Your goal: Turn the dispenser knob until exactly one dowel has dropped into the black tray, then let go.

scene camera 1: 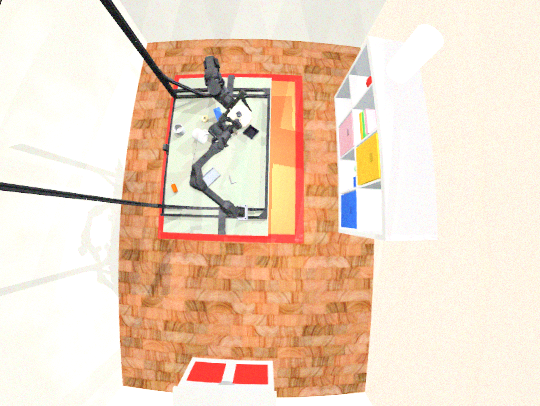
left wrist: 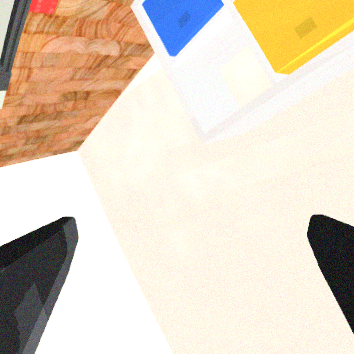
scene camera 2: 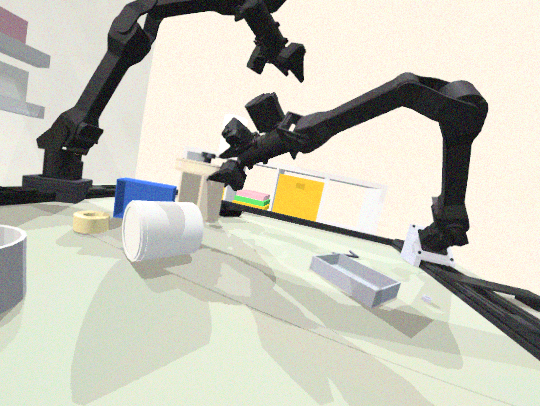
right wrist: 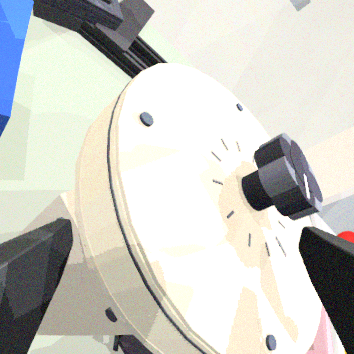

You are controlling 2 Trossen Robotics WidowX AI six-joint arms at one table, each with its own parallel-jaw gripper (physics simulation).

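Seen in the pictures: left gripper, fingertip midpoint: (scene camera 1: 245, 118) (left wrist: 193, 226) (scene camera 2: 294, 78); right gripper, fingertip midpoint: (right wrist: 188, 234); left arm's base, link origin: (scene camera 2: 61, 177); right arm's base, link origin: (scene camera 1: 241, 212) (scene camera 2: 431, 242).
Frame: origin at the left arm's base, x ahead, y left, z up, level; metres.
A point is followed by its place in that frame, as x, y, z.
The cream dispenser (scene camera 1: 247, 119) {0.381, 0.016, 0.099} (scene camera 2: 212, 200) (right wrist: 170, 175) {0.320, -0.074, 0.098} has a black knob (scene camera 1: 239, 114) {0.335, -0.014, 0.124} (scene camera 2: 207, 157) {0.324, -0.033, 0.114} (right wrist: 285, 175) {0.331, -0.036, 0.125} with a white mark, standing out from its round face. The black tray (scene camera 1: 251, 132) {0.411, 0.016, -0.045} (scene camera 2: 231, 209) {0.439, 0.045, -0.036} lies by the dispenser; its inside is too small to read, and no dowel can be made out. My right gripper (scene camera 2: 215, 166) {0.342, -0.066, 0.092} (right wrist: 188, 234) {0.342, -0.066, 0.092} is open and empty, close to the dispenser; in the right wrist view the knob lies above the right-hand fingertip, not between the fingers. My left gripper (scene camera 2: 277, 75) (left wrist: 193, 226) {0.523, -0.055, 0.388} is open and empty, high above the right one.
A blue box (scene camera 1: 217, 113) {0.186, -0.120, 0.033} (scene camera 2: 147, 199) {0.199, -0.097, -0.008} (right wrist: 12, 60) {0.216, -0.102, 0.033}, a yellow ring (scene camera 2: 91, 226) {0.134, -0.237, -0.035} and a lying white cylinder (scene camera 1: 201, 135) {0.267, -0.298, 0.033} (scene camera 2: 167, 230) {0.246, -0.349, 0.005} are near the dispenser. A grey open box (scene camera 1: 211, 176) {0.530, -0.398, -0.044} (scene camera 2: 345, 277) {0.495, -0.422, -0.027}, a grey cup (scene camera 1: 179, 130) {0.088, -0.420, -0.041} (scene camera 2: 10, 272) {0.131, -0.425, -0.015} and an orange block (scene camera 1: 174, 188) {0.460, -0.661, -0.019} stand farther off.
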